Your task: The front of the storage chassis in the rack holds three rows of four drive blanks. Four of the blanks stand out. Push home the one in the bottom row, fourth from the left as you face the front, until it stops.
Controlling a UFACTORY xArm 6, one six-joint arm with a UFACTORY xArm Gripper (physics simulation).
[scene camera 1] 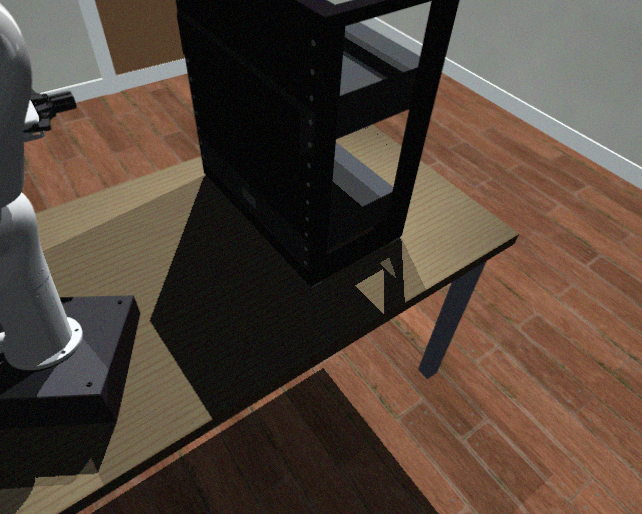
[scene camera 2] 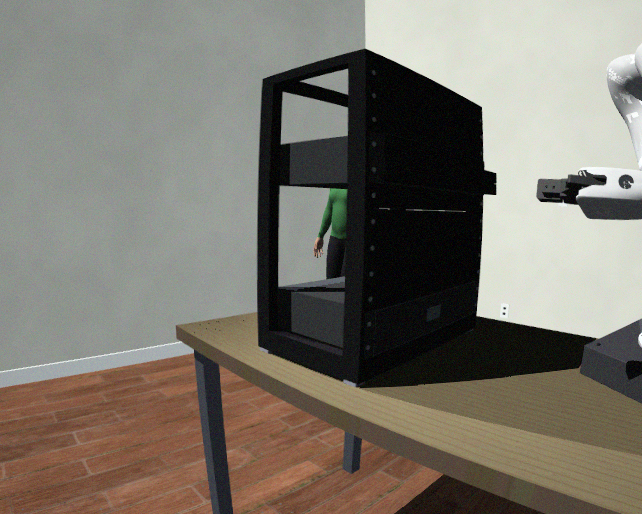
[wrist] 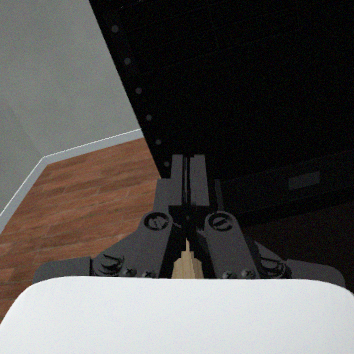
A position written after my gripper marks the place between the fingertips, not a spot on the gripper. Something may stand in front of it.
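Note:
My gripper shows in scene camera 2 (scene camera 2: pixel 538 190), in scene camera 1 (scene camera 1: pixel 73 99), and the wrist view has the gripper too (wrist: pixel 187 177). There's also a rack (scene camera 2: pixel 411 284), and you'd find that rack in scene camera 1 (scene camera 1: pixel 271 94) and in the wrist view (wrist: pixel 258 95) as well.

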